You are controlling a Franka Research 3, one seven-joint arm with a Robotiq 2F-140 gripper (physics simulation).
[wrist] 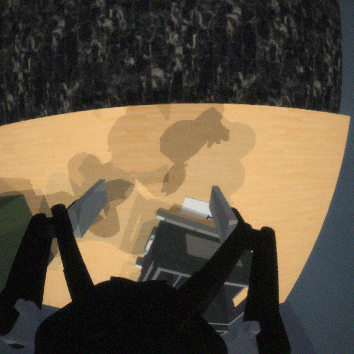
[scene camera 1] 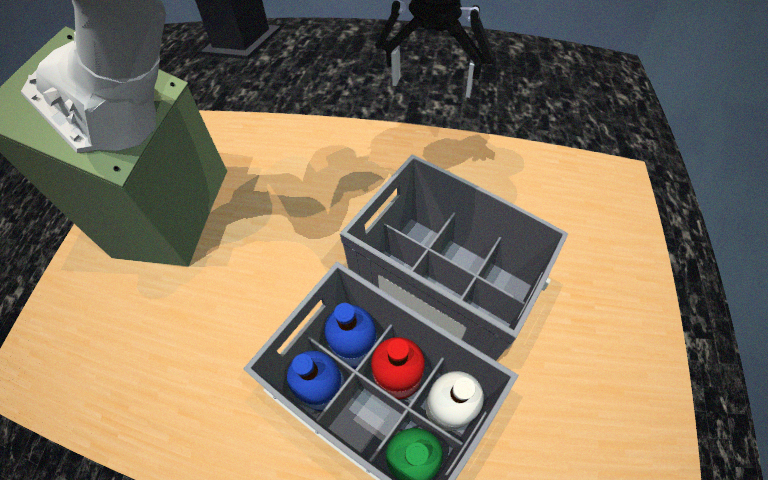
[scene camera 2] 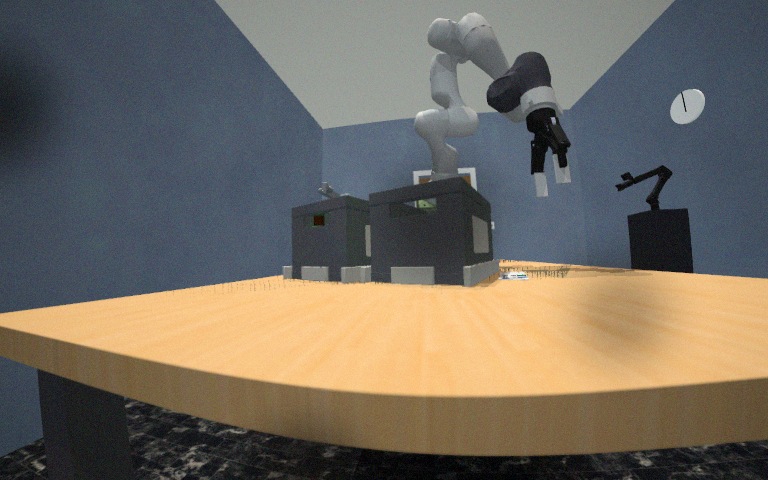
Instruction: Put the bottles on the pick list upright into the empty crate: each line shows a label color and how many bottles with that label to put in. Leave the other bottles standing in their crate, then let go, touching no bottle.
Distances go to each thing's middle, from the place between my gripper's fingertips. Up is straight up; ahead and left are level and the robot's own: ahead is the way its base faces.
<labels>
My gripper is now 190 mm short of the white bottle [scene camera 1: 456, 398], 480 mm to the left of it and 110 mm above it.
</labels>
